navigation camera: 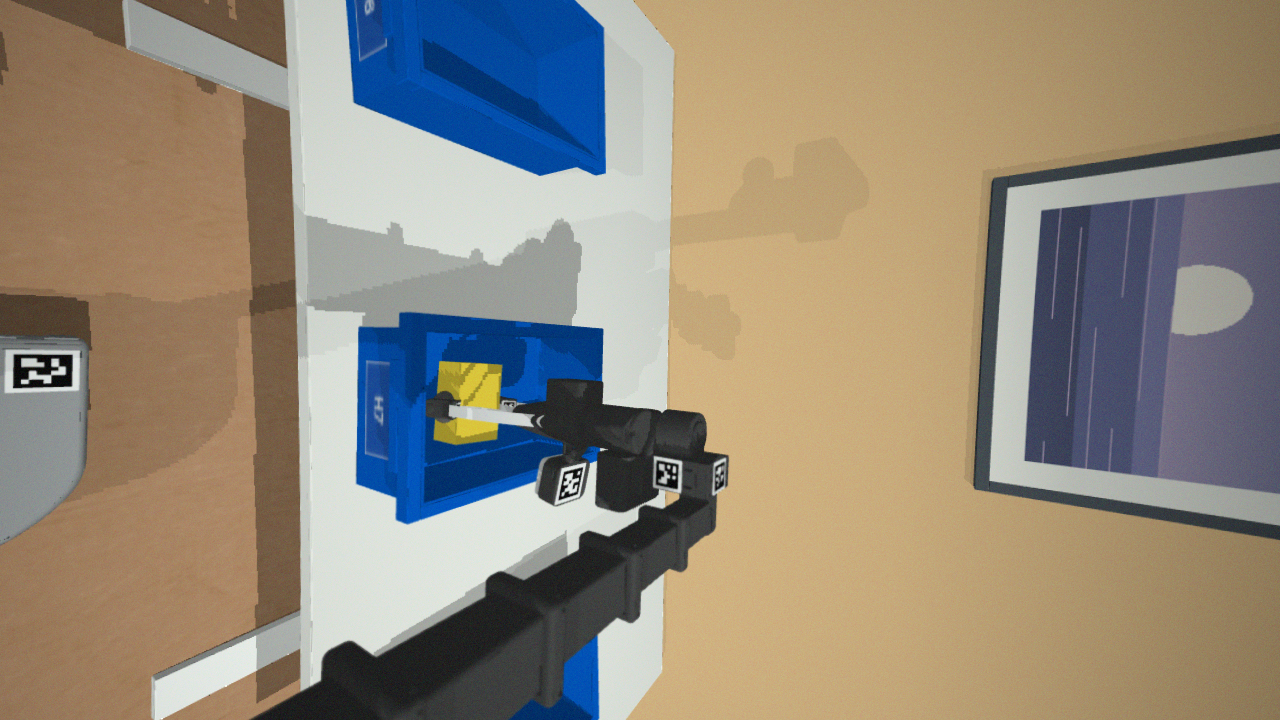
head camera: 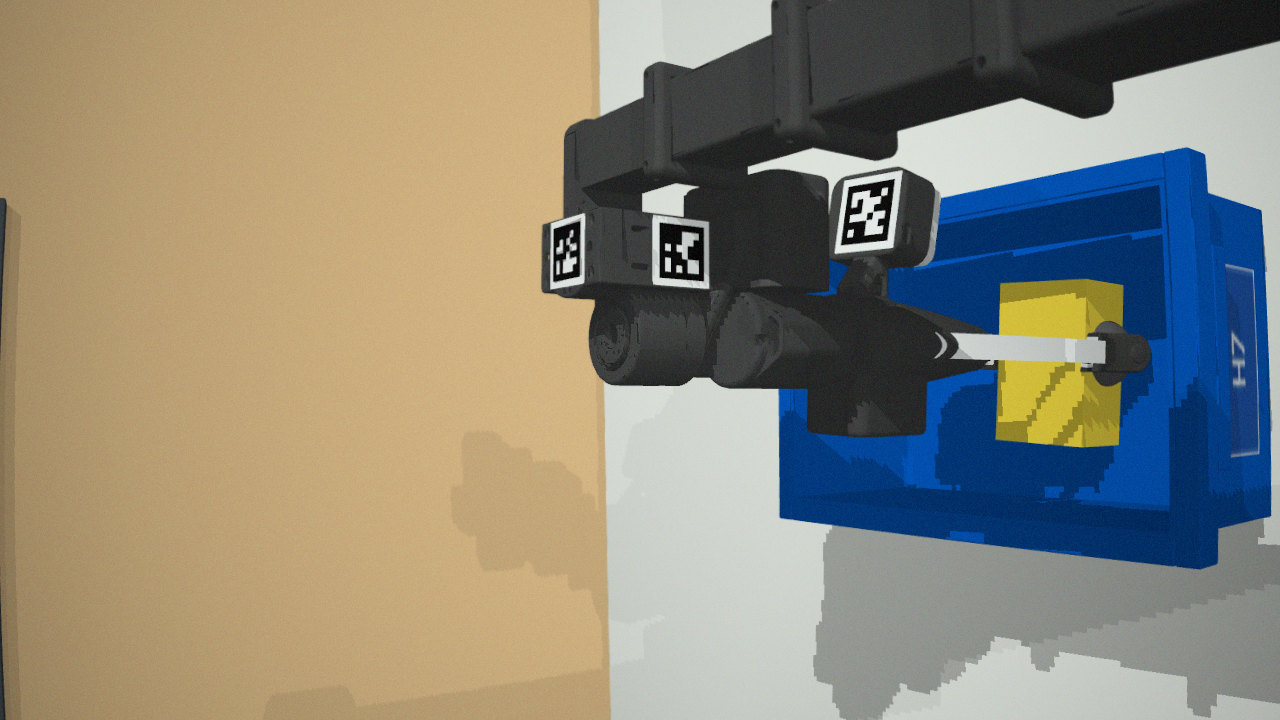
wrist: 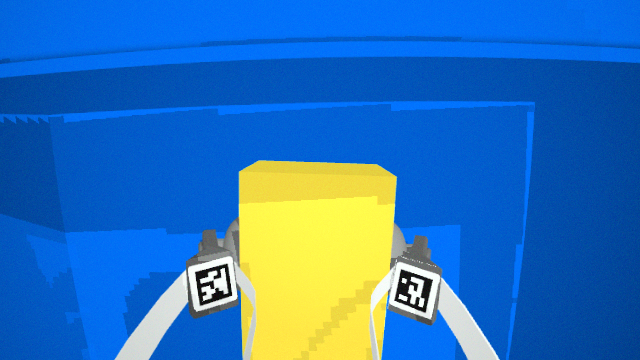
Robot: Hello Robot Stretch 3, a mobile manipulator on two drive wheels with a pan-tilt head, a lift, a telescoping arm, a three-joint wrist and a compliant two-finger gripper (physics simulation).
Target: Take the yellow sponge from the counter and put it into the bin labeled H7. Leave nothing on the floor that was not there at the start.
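Frame: origin at the robot's base, x left, y ahead, z down, level; metres.
Where they show: gripper, between the fingertips: (navigation camera: pixel 457 404) (head camera: pixel 1078 354).
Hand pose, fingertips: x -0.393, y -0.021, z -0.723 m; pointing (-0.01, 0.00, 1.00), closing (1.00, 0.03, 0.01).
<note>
Each offset is from my fingertips to the top centre of the thing. "spot": to the spot under its first point. Level surfaces: height alone.
The yellow sponge {dx +0.001, dy +0.006, dz -0.047 m} (head camera: pixel 1038 402) (navigation camera: pixel 469 385) (wrist: pixel 315 220) is upright between the two fingertips of my gripper (head camera: pixel 1056 356) (navigation camera: pixel 474 408) (wrist: pixel 314 241). The gripper is shut on it, one fingertip pressed against each side. Sponge and fingertips are within the outline of the open blue bin {dx -0.014, dy +0.010, dz -0.117 m} (head camera: pixel 1188 268) (navigation camera: pixel 409 358) (wrist: pixel 320 49), whose label reads H7. In the wrist view the bin's walls surround the sponge, and its lower end runs out of the picture. Whether the sponge touches the bin's bottom cannot be told.
The bin stands on the white counter {dz +0.003 m} (head camera: pixel 698 555) (navigation camera: pixel 483 214). A second blue bin {dx +0.003, dy +0.428, dz -0.117 m} (navigation camera: pixel 447 125) stands further along it, and part of a third blue bin {spot: dx -0.165, dy -0.408, dz -0.100 m} (navigation camera: pixel 583 667) shows behind my arm (navigation camera: pixel 465 617). A tan wall with a framed picture (navigation camera: pixel 984 340) rises behind the counter.
</note>
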